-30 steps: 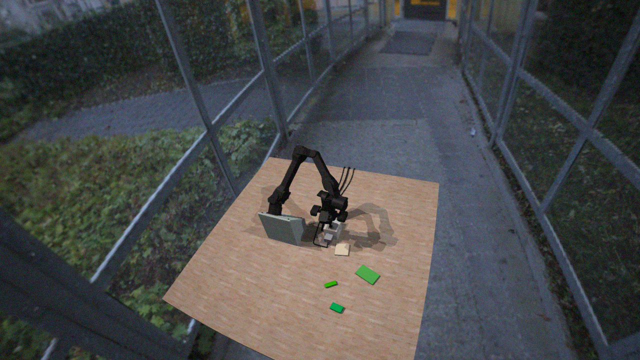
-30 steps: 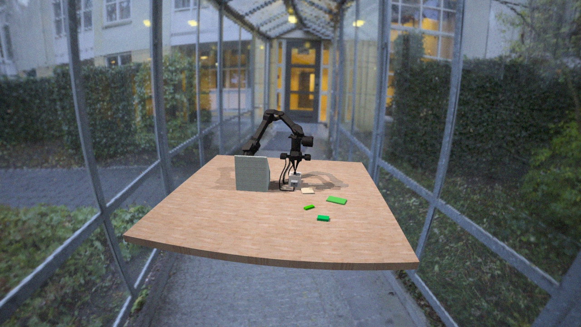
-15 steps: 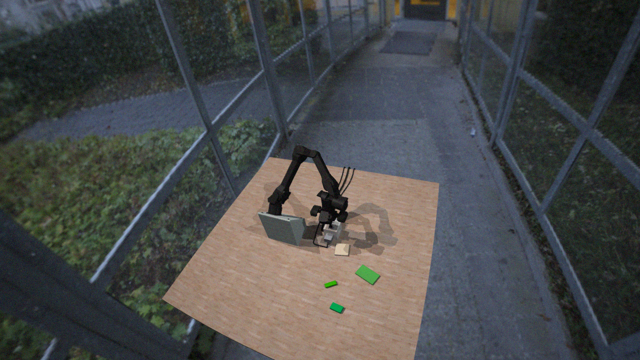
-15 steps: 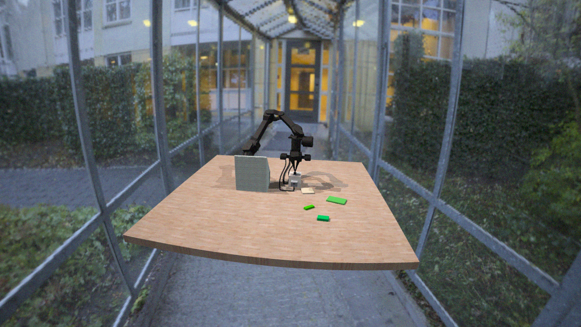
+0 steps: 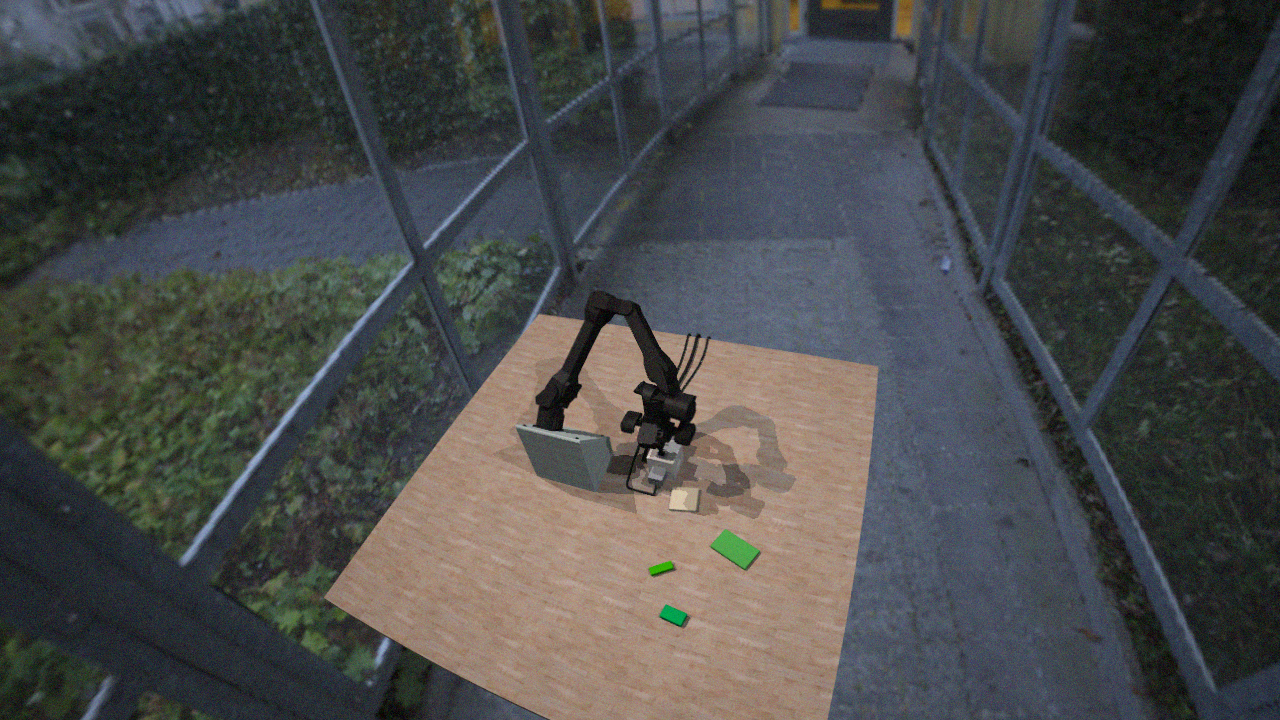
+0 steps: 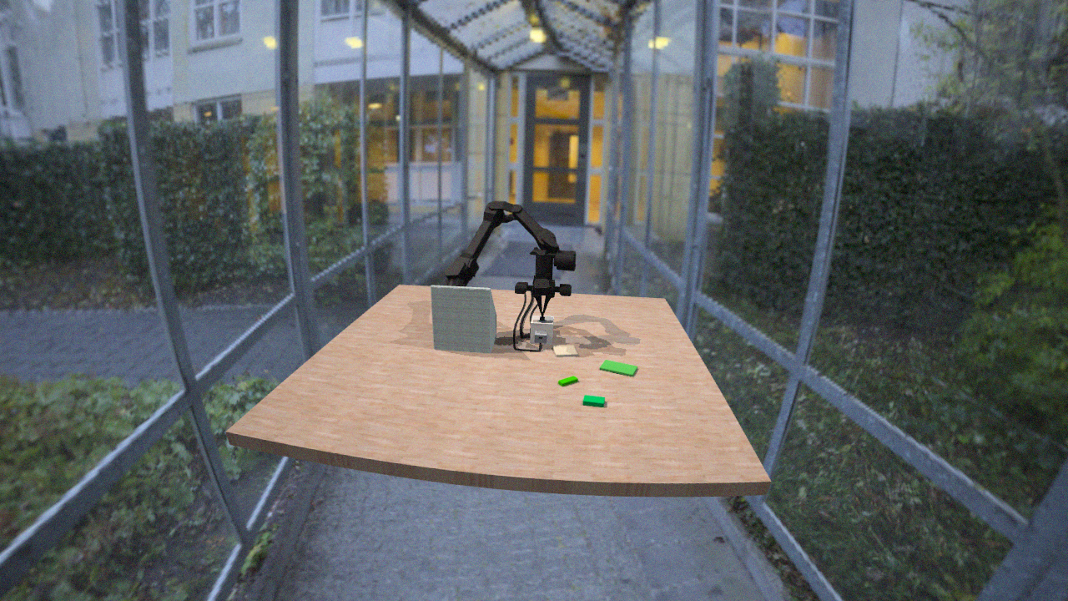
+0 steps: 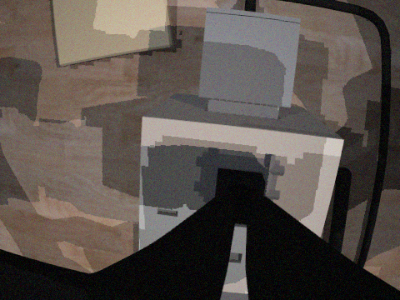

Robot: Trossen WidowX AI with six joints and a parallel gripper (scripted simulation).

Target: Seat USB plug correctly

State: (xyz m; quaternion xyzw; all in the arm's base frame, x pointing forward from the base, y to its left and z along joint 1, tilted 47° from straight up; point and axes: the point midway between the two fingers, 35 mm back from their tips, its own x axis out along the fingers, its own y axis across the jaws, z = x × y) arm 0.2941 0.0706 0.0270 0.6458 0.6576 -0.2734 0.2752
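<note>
Now: the black USB plug 2 cm below my gripper tip. Also, from my gripper tip: beige tile 10 cm below, 8 cm ahead, 7 cm to the right; green plate 26 cm ahead, 18 cm to the right, 10 cm below.
</note>
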